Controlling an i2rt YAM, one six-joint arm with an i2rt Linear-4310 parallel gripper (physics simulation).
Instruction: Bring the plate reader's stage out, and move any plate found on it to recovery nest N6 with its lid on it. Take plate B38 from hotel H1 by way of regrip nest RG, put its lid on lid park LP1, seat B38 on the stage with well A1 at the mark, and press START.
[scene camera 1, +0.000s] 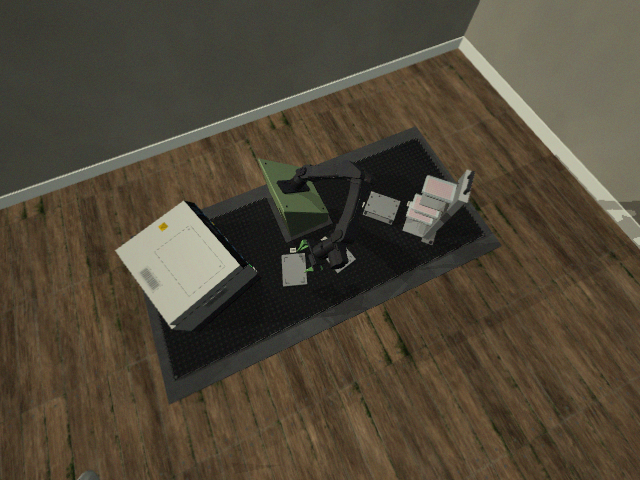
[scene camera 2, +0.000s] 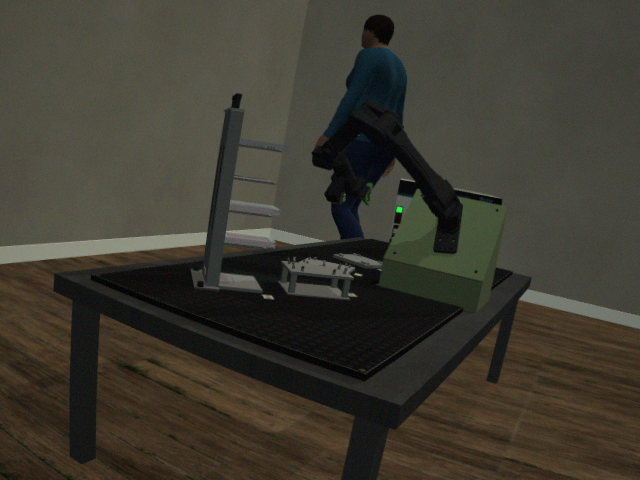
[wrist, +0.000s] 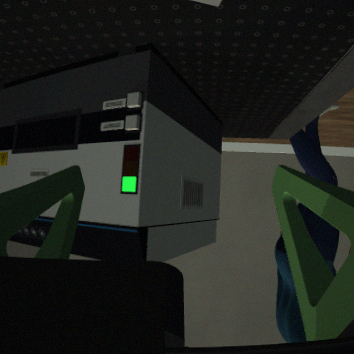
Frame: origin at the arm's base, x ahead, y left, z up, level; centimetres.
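Seen in the pictures: gripper, between the fingertips: (scene camera 1: 301, 261) (scene camera 2: 356, 202) (wrist: 177, 175); arm's base, origin of its link: (scene camera 1: 293, 186) (scene camera 2: 448, 228).
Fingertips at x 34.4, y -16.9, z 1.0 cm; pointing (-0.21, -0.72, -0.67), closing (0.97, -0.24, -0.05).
Note:
Offsets run from my fingertips to a thing's top centre.
My gripper (scene camera 1: 307, 257) (scene camera 2: 356, 195) (wrist: 177, 175) is open and empty, above the mat beside a flat grey nest {dx -4.1, dy -3.4, dz -19.0 cm} (scene camera 1: 294, 271) (scene camera 2: 356, 259). The plate reader {dx -26.2, dy -41.2, dz +10.2 cm} (scene camera 1: 188, 258) (wrist: 177, 165) is at the left end in scene view 1. In the wrist view its green lamp {dx -11.5, dy -19.7, dz +0.0 cm} (wrist: 129, 184) is lit, two square buttons (wrist: 134, 100) (wrist: 132, 123) sit above it, and the dark stage door {dx -29.4, dy -23.1, dz -6.9 cm} (wrist: 47, 131) looks shut; no stage shows outside. Hotel H1 (scene camera 1: 445, 219) (scene camera 2: 222, 196) holds pink-tinted plates (scene camera 1: 439, 187) (scene camera 2: 253, 208). Which is B38 cannot be read.
A raised grey stand (scene camera 1: 381, 206) (scene camera 2: 320, 267) with pins is between hotel and arm base. Another nest (scene camera 1: 345, 262) is partly under the arm. Nest labels are unreadable. The green arm mount (scene camera 1: 305, 204) (scene camera 2: 444, 263) stands at the table edge. A person (scene camera 2: 377, 82) stands beyond the table.

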